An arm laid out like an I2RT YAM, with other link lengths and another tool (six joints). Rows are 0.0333 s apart.
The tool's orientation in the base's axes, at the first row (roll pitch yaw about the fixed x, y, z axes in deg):
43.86 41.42 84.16
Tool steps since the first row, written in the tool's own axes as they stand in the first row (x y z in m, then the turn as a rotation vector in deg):
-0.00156 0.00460 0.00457 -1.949 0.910 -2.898
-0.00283 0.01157 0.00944 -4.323 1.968 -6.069
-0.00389 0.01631 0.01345 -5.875 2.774 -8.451
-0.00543 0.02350 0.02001 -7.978 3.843 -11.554
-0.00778 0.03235 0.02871 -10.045 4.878 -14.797
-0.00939 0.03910 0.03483 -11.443 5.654 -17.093
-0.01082 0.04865 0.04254 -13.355 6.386 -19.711
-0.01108 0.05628 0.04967 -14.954 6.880 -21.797
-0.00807 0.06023 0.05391 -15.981 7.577 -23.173
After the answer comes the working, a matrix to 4 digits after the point.
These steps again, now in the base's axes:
0.00017 0.00312 0.00589 -2.897 -2.143 0.195
-0.00101 0.00783 0.01299 -6.128 -4.635 0.601
-0.00131 0.01117 0.01832 -8.544 -6.329 0.759
-0.00141 0.01647 0.02662 -11.711 -8.585 1.028
-0.00111 0.02292 0.03748 -14.956 -10.890 1.179
-0.00124 0.02777 0.04536 -17.277 -12.449 1.266
-0.00207 0.03487 0.05544 -19.845 -14.546 1.496
-0.00194 0.04160 0.06343 -21.838 -16.320 1.683
-0.00123 0.04765 0.06578 -23.399 -17.273 1.980

The tool's axes in the first row as the columns of a matrix, in the base's axes (rounded; the answer above uses it unrounded):
0.0763 -0.6706 0.7378
0.7460 0.5294 0.4040
-0.6616 0.5196 0.5407

